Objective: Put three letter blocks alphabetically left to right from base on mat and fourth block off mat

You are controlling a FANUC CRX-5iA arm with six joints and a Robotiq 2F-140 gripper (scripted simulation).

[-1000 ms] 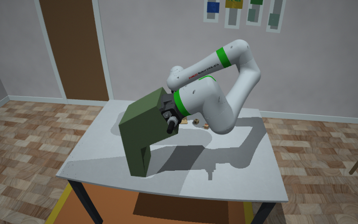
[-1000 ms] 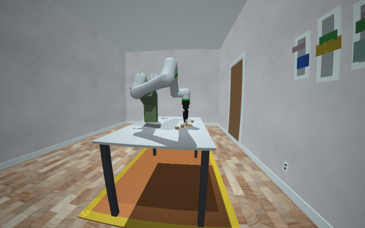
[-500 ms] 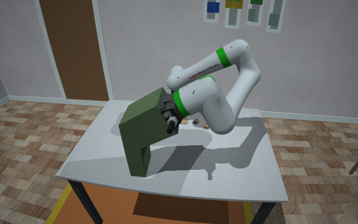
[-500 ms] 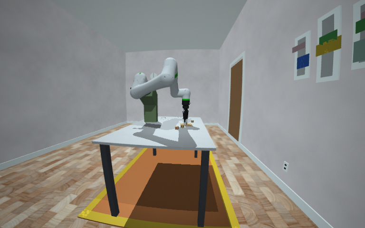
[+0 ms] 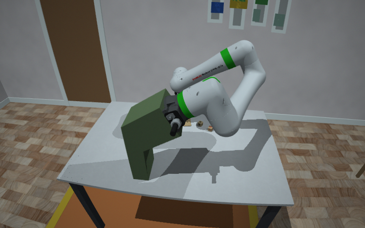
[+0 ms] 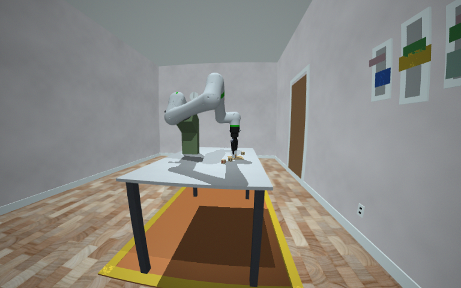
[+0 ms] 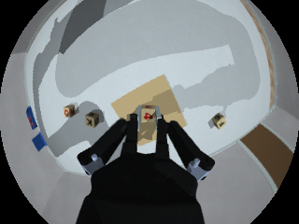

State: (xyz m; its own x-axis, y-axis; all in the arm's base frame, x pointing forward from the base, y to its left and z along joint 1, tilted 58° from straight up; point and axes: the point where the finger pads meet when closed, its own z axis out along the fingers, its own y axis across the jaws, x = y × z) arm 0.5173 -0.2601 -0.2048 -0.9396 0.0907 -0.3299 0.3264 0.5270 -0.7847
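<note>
My hand is 4 cm above the tan mat and 1 cm short of it.
</note>
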